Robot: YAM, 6 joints.
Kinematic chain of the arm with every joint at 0, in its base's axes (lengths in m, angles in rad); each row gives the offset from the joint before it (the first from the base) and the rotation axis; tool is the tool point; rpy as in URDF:
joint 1: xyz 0 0 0.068 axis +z
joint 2: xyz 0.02 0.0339 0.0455 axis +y
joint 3: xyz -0.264 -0.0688 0 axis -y
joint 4: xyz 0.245 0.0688 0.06 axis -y
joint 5: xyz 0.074 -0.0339 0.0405 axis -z
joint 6: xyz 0.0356 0 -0.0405 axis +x
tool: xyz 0 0 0 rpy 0 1.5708 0
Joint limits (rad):
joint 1: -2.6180..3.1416
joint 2: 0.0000..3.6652
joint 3: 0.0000..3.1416
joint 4: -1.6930..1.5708
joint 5: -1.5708..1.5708
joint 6: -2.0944..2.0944
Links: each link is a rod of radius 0.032 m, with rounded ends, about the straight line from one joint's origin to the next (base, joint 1, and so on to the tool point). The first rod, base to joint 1, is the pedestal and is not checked.
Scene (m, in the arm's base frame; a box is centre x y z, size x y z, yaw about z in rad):
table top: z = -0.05
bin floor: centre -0 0.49 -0.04 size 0.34 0.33 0.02 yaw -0.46
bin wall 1: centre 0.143 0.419 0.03 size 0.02 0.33 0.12 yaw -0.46
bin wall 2: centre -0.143 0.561 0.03 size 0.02 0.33 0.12 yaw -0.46
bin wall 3: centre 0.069 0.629 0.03 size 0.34 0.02 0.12 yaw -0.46
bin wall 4: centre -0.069 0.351 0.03 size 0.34 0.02 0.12 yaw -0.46
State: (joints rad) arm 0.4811 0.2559 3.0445 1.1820 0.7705 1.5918
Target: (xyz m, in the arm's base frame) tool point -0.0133 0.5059 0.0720
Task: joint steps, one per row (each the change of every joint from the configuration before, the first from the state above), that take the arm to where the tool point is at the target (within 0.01 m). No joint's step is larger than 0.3 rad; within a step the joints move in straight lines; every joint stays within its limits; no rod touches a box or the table.
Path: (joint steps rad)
1: -0.2924 0.1878 0.0243 0.0285 -0.0744 0.0961
2: -0.2924 0.1878 0.0242 0.0285 -0.0743 0.0961
3: -0.2924 0.1878 0.0243 0.0286 -0.0744 0.0961
4: -0.2924 0.1877 0.0243 0.0285 -0.0743 0.0961
5: -0.2316 -0.2069 0.0000 0.0687 0.2712 -0.0961
6: -0.2316 -0.2069 0.0000 0.0686 0.2712 -0.0961
7: -0.2316 -0.2069 0.0000 0.0687 0.2712 -0.0961
8: -0.2316 -0.2069 0.0000 0.0687 0.2712 -0.0961

